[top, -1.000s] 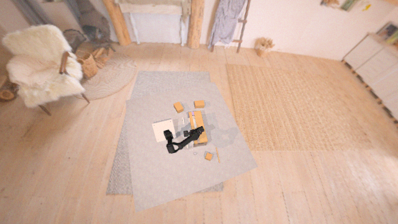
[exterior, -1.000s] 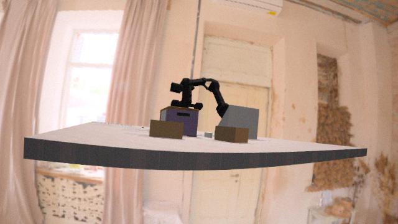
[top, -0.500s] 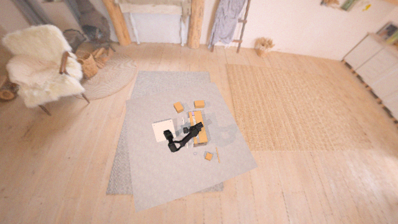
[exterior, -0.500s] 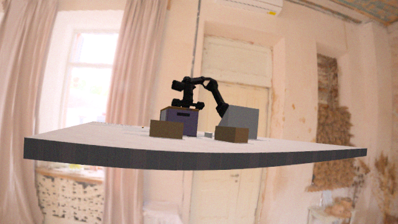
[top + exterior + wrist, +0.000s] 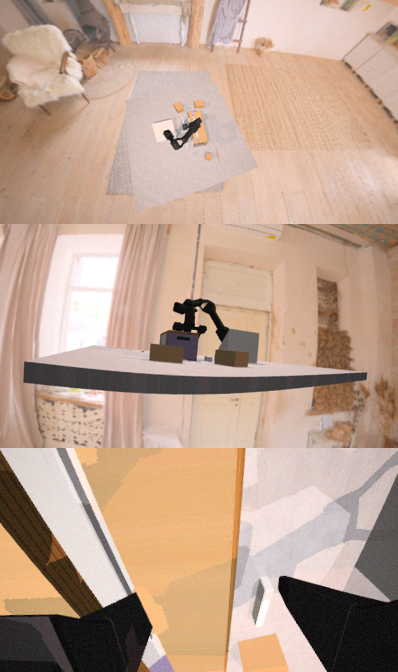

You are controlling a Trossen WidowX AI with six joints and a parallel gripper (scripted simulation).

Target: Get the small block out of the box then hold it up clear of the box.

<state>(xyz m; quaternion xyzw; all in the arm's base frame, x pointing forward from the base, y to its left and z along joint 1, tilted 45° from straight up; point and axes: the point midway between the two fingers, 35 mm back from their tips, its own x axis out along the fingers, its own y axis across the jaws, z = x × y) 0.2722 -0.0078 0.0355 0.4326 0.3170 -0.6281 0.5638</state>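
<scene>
My gripper tip is now 5 cm short of the yellow block and 1 cm to the right of it. Round my gripper tip: thin orange stick: 38 cm to the right, 18 cm ahead, 9 cm below.
</scene>
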